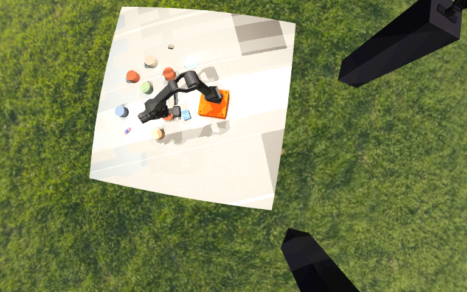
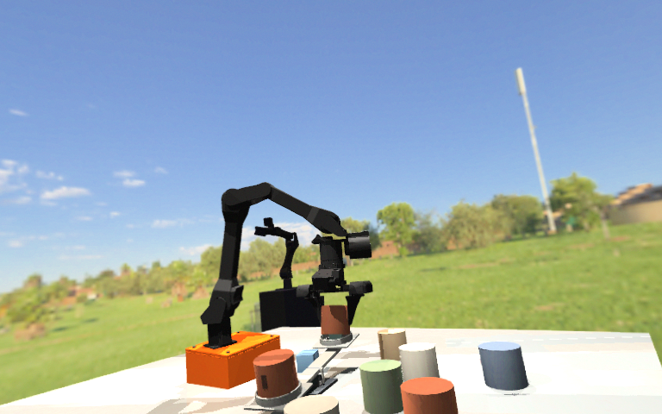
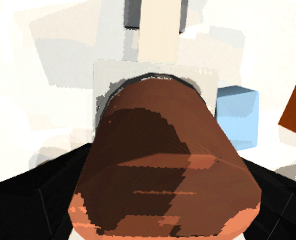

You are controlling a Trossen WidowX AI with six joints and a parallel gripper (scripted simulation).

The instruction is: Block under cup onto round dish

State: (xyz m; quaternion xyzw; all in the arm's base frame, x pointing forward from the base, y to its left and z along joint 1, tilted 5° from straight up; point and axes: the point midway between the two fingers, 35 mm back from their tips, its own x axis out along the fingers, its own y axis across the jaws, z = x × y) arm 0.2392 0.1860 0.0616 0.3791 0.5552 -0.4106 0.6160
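The mint-green block is 2 cm below my gripper tip and 1 cm to the right of it. The rest, counted from my gripper tip: small balance: 12 cm to the right, 6 cm below, 5 cm ahead; then tan cup: 15 cm to the left, 6 cm below, 5 cm ahead; then green cup: 25 cm ahead, 12 cm to the right, 6 cm below.
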